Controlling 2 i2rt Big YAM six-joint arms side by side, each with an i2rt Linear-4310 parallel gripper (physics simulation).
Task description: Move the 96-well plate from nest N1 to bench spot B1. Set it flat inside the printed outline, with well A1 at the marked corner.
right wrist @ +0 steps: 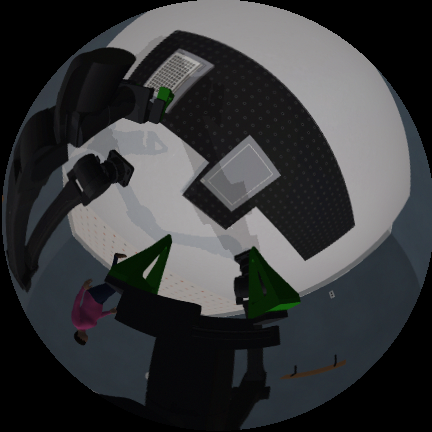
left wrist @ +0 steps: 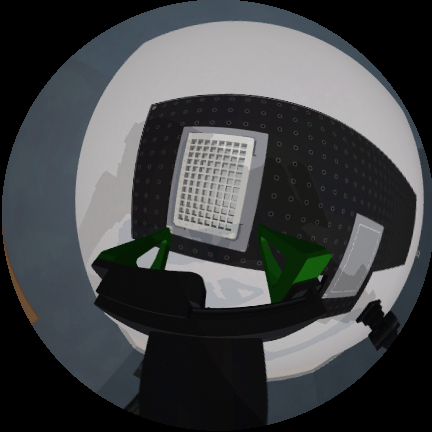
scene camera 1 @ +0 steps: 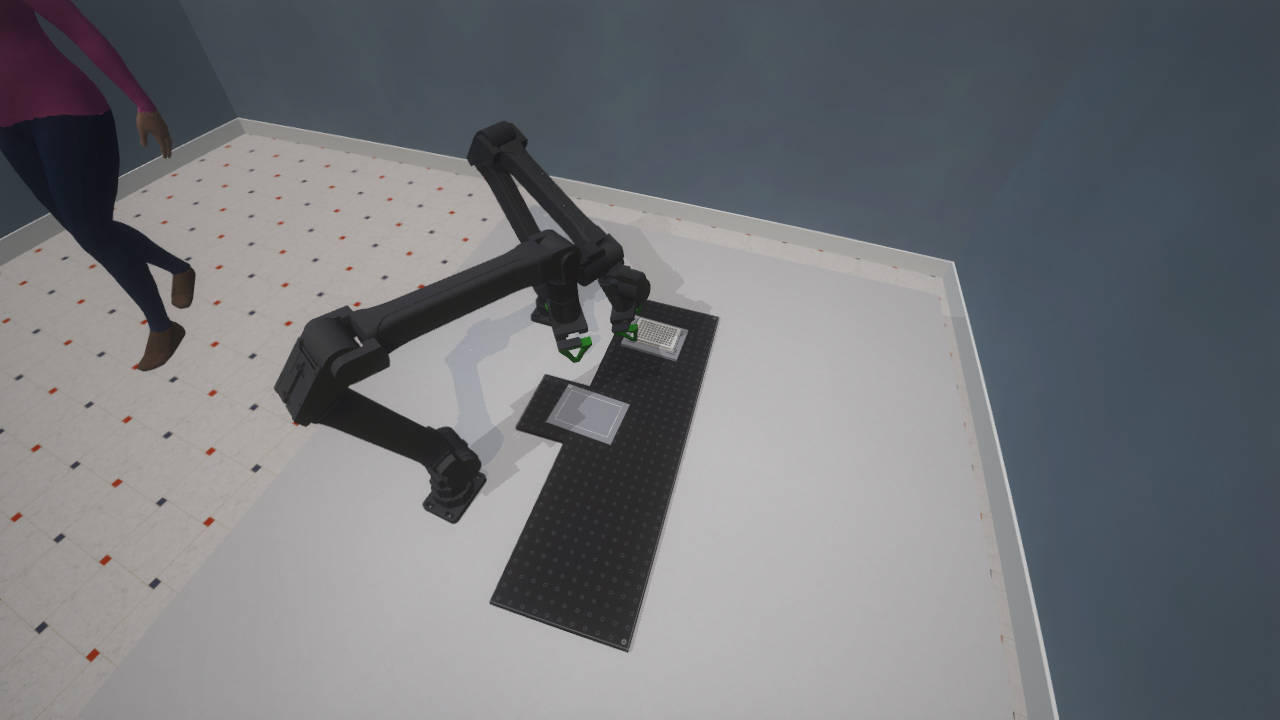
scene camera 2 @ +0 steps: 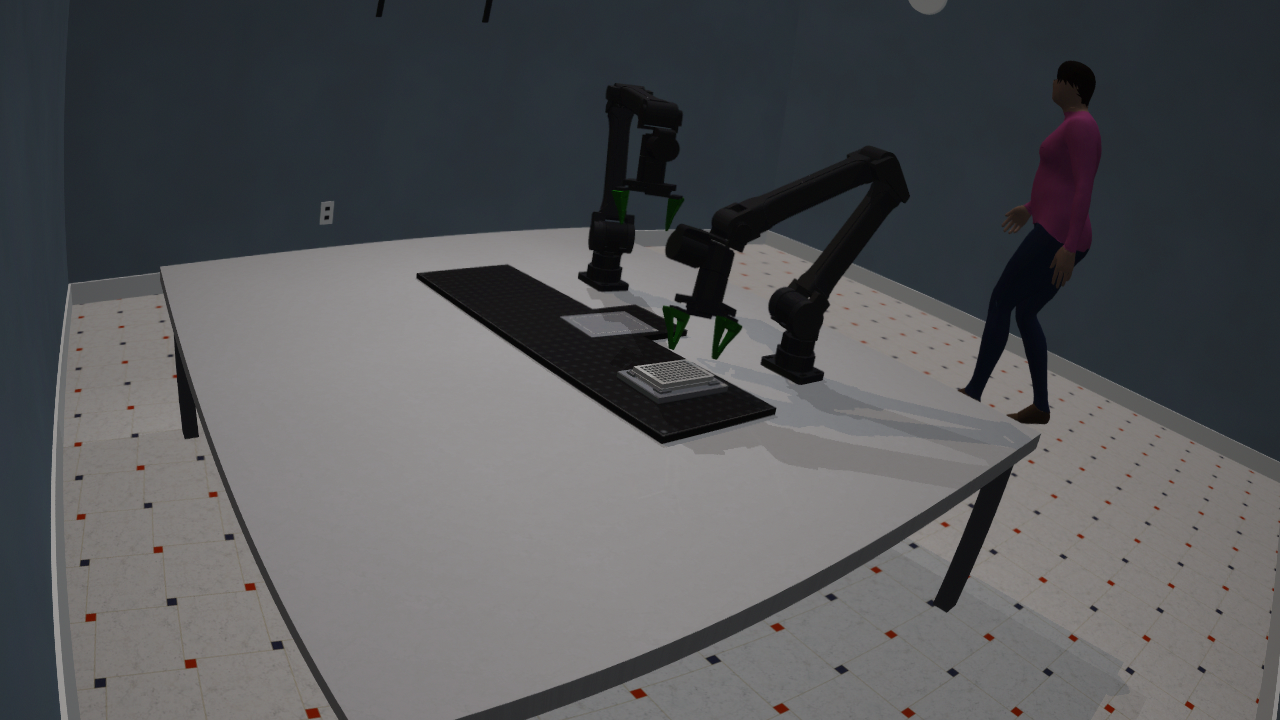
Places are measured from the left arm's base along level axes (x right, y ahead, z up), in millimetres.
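Pixels of known places: left gripper, fingertip midpoint: (right wrist: 154, 91) (left wrist: 212, 230) (scene camera 1: 636, 326) (scene camera 2: 692, 354); right gripper, fingertip midpoint: (right wrist: 210, 244) (scene camera 1: 571, 345) (scene camera 2: 644, 227); left arm's base at its link origin: (right wrist: 119, 167) (scene camera 2: 791, 371); right arm's base at its link origin: (left wrist: 368, 309) (scene camera 1: 456, 493) (scene camera 2: 602, 284).
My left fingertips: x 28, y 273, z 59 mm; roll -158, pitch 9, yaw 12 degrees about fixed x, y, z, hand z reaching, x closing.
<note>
For each thing: its top centre in the pictures, then the offset to it from my left fingertips. "pt": a spot on its surface instead. Level surfaces: height alone.
- white 96-well plate at its top centre: (left wrist: 209, 181) (scene camera 2: 674, 371) (scene camera 1: 655, 332) (right wrist: 168, 73) dx -16, dy +52, dz -20 mm
- grey nest N1 at a spot on its surface: (left wrist: 257, 170) pt dx +38, dy +77, dz -35 mm
- flat grey card at its top centre: (scene camera 2: 609, 323) (scene camera 1: 588, 412) (left wrist: 359, 261) (right wrist: 239, 176) dx +286, dy -29, dz -44 mm
- long black perforated board at its surface level: dz -46 mm
- white table at its surface level: dz -59 mm
The white 96-well plate (scene camera 1: 657, 334) (scene camera 2: 677, 372) (left wrist: 214, 185) (right wrist: 175, 72) lies flat on the grey nest N1 (left wrist: 257, 170) (right wrist: 209, 66). Bench spot B1 is a flat grey card (scene camera 1: 586, 414) (scene camera 2: 611, 324) (left wrist: 356, 255) (right wrist: 241, 172) with a thin white outline and no plate on it. My left gripper (scene camera 1: 633, 331) (scene camera 2: 695, 352) (left wrist: 212, 230) (right wrist: 154, 91) is open and empty, above and beside the plate's near short end in the left wrist view. My right gripper (scene camera 1: 574, 353) (scene camera 2: 645, 223) (right wrist: 210, 244) is open and empty, high above the table. I cannot tell which corner is well A1.
A long black perforated board (scene camera 1: 597, 528) (scene camera 2: 537, 335) (left wrist: 310, 175) (right wrist: 300, 200) lies on the white table (scene camera 1: 805, 501) (scene camera 2: 402, 465) and bears the nest and card. The two forearms are close together in scene camera 1. A person (scene camera 1: 80, 170) (scene camera 2: 1065, 188) (right wrist: 90, 307) stands beyond the table.
</note>
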